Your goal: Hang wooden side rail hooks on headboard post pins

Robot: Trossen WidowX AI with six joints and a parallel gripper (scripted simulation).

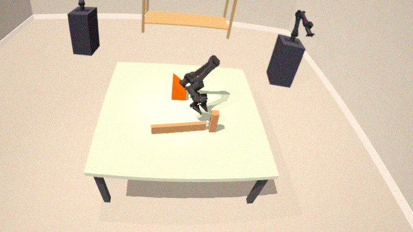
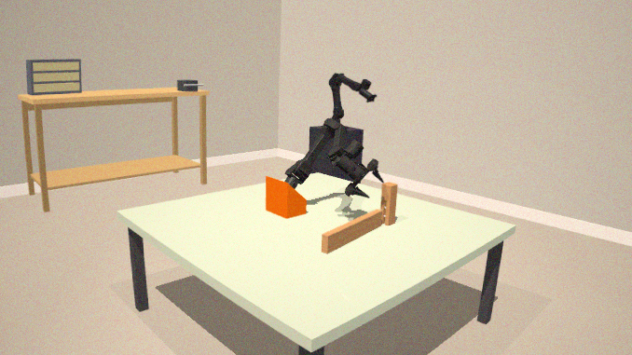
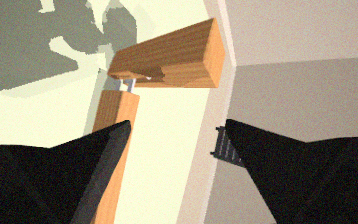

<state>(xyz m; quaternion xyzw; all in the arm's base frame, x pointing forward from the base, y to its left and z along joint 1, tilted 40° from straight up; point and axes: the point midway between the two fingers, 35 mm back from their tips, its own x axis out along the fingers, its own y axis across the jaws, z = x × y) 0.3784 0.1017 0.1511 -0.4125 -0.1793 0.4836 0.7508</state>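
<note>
The upright headboard post lies 8 cm to the left of my gripper tip and 7 cm below it.
</note>
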